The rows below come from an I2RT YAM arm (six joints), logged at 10 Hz.
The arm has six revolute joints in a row. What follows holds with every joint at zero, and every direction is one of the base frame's. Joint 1 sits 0.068 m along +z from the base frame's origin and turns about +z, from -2.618 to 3.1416 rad. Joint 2 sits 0.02 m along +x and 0.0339 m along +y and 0.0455 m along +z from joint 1 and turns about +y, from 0 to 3.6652 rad. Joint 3 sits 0.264 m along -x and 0.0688 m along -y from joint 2 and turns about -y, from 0 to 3.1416 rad. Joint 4 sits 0.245 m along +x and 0.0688 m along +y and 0.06 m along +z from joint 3 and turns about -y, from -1.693 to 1.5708 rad. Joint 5 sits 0.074 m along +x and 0.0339 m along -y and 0.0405 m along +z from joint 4 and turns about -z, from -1.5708 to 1.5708 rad. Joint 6 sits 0.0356 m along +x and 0.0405 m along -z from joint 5 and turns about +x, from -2.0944 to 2.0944 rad. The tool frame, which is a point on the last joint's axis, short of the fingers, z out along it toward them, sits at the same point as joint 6; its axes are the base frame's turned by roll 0, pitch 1.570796 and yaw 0 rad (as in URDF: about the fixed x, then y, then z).
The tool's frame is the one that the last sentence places.
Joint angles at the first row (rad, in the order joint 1, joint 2, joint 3, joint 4, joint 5, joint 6):
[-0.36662 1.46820 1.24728 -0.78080 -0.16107 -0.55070]
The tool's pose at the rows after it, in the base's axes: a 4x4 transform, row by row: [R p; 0 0 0 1], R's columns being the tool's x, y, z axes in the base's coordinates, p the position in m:
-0.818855 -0.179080 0.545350 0.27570; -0.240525 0.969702 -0.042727 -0.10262; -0.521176 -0.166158 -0.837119 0.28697; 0 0 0 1
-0.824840 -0.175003 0.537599 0.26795; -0.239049 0.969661 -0.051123 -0.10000; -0.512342 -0.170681 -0.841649 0.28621; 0 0 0 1
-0.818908 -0.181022 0.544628 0.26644; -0.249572 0.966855 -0.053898 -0.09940; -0.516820 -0.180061 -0.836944 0.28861; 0 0 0 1
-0.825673 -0.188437 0.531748 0.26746; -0.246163 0.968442 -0.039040 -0.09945; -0.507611 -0.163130 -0.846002 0.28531; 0 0 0 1
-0.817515 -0.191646 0.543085 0.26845; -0.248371 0.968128 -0.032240 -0.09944; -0.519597 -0.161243 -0.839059 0.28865; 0 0 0 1
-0.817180 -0.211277 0.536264 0.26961; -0.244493 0.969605 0.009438 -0.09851; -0.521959 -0.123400 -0.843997 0.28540; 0 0 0 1
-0.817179 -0.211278 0.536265 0.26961; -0.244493 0.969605 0.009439 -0.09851; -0.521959 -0.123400 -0.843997 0.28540; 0 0 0 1
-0.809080 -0.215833 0.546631 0.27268; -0.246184 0.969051 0.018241 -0.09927; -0.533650 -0.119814 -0.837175 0.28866; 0 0 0 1
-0.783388 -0.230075 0.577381 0.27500; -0.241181 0.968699 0.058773 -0.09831; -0.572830 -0.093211 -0.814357 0.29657; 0 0 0 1
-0.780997 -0.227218 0.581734 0.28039; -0.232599 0.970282 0.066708 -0.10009; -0.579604 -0.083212 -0.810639 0.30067; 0 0 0 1
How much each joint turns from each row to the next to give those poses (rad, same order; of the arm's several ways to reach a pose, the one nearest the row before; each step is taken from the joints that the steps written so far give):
[-0.00912 -0.03382 -0.03530 -0.00919 0.00000 -0.00920]
[-0.00010 -0.02925 -0.02608 -0.00914 0.01073 -0.00002]
[0.00002 -0.00922 -0.00014 -0.00008 0.00001 -0.00909]
[0.00001 0.01065 0.00001 -0.00920 -0.00920 -0.00008]
[0.00000 0.00009 0.01072 0.00001 -0.01063 0.00000]
[0.00000 0.01076 0.00003 -0.01076 -0.03692 -0.00001]
[0.00000 0.00000 0.00000 0.00001 0.00000 0.00000]
[-0.00003 0.00910 0.01828 0.00002 -0.01228 -0.00002]
[0.00000 0.00011 0.02451 0.00000 -0.05050 0.00921]
[0.00001 0.02147 0.03374 -0.00921 -0.00932 0.00921]

